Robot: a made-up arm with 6 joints. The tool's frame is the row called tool.
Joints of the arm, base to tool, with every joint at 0 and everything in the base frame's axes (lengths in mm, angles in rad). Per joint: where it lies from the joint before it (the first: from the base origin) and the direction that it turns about. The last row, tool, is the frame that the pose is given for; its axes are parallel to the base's.
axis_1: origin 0 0 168.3 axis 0 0 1
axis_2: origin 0 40.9 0 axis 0 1 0
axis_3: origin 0 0 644.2 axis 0 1 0
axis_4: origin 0 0 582.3 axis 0 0 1
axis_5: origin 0 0 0 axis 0 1 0
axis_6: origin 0 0 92.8 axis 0 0 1
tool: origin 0 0 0
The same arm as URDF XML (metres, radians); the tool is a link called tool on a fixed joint. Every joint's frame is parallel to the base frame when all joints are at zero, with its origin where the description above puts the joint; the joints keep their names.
<robot name="arm">
  <joint name="tool_fixed" type="fixed">
    <parent link="link6"/>
    <child link="tool"/>
    <origin xyz="0.0000 0.0000 0.0000" rpy="0.0000 0.0000 0.0000"/>
  </joint>
  <joint name="axis_6" type="continuous">
    <parent link="link5"/>
    <child link="link6"/>
    <origin xyz="0.0000 0.0000 0.0928" rpy="0.0000 0.0000 0.0000"/>
    <axis xyz="0 0 1"/>
  </joint>
  <joint name="axis_5" type="continuous">
    <parent link="link4"/>
    <child link="link5"/>
    <origin xyz="0.0000 0.0000 0.0000" rpy="0.0000 0.0000 0.0000"/>
    <axis xyz="0 1 0"/>
  </joint>
  <joint name="axis_4" type="continuous">
    <parent link="link3"/>
    <child link="link4"/>
    <origin xyz="0.0000 0.0000 0.5823" rpy="0.0000 0.0000 0.0000"/>
    <axis xyz="0 0 1"/>
  </joint>
  <joint name="axis_3" type="continuous">
    <parent link="link2"/>
    <child link="link3"/>
    <origin xyz="0.0000 0.0000 0.6442" rpy="0.0000 0.0000 0.0000"/>
    <axis xyz="0 1 0"/>
  </joint>
  <joint name="axis_2" type="continuous">
    <parent link="link1"/>
    <child link="link2"/>
    <origin xyz="0.0000 0.0409 0.0000" rpy="0.0000 0.0000 0.0000"/>
    <axis xyz="0 1 0"/>
  </joint>
  <joint name="axis_1" type="continuous">
    <parent link="base"/>
    <child link="link1"/>
    <origin xyz="0.0000 0.0000 0.1683" rpy="0.0000 0.0000 0.0000"/>
    <axis xyz="0 0 1"/>
  </joint>
  <link name="base"/>
  <link name="link1"/>
  <link name="link2"/>
  <link name="link3"/>
  <link name="link4"/>
  <link name="link5"/>
  <link name="link6"/>
  <link name="tool"/>
</robot>

